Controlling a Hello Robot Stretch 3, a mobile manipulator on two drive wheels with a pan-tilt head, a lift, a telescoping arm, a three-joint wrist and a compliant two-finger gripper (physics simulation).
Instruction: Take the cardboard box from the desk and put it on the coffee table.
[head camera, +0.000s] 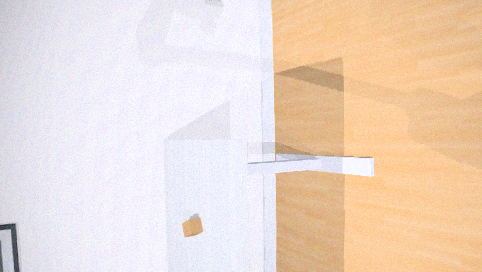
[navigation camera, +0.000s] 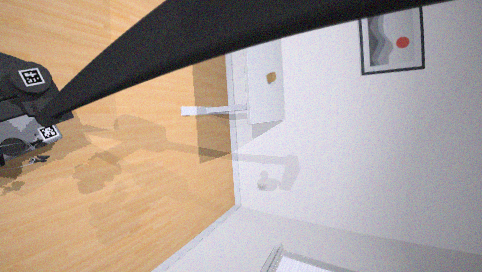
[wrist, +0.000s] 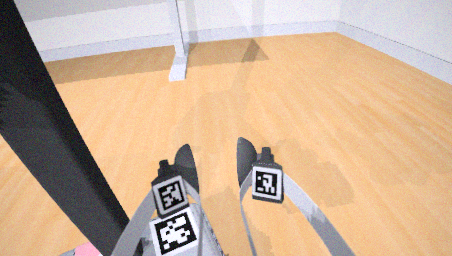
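Seen in the pictures: gripper, between the fingertips: (navigation camera: 48, 149) (wrist: 215, 158); robot's base, origin of its link: (navigation camera: 13, 144).
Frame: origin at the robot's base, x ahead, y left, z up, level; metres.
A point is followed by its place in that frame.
The small brown cardboard box (head camera: 192, 226) {x 0.100, y 1.347, z 0.763 m} (navigation camera: 271, 77) {x 0.096, y 1.347, z 0.762 m} sits on the white desk (head camera: 215, 180) {x 0.242, y 1.165, z 0.720 m} (navigation camera: 262, 102) {x 0.249, y 1.183, z 0.720 m}, which stands against the wall. The desk's leg and foot (wrist: 178, 69) show at the top of the wrist view. My gripper (wrist: 215, 158) {x 0.055, y 0.086, z 0.310 m} is open, with bare floor visible between its fingertips. It also shows at the left edge of the navigation view (navigation camera: 39, 159) {x 0.075, y 0.045, z 0.336 m}, low over the floor and well away from the desk and the box. The coffee table does not show in these views.
A black-framed picture (head camera: 16, 250) {x 0.121, y 1.820, z 1.427 m} (navigation camera: 392, 40) {x -0.006, y 1.863, z 1.658 m} hangs on the wall beyond the desk. My black mast (navigation camera: 200, 37) {x -0.057, y 0.117, z 1.179 m} (wrist: 50, 120) {x -0.051, y 0.117, z 0.366 m} crosses the navigation and wrist views. A room corner lies right of the desk in the wrist view. A grey-framed white panel (navigation camera: 305, 266) {x 1.455, y 0.749, z 1.049 m} shows at the navigation view's bottom edge.
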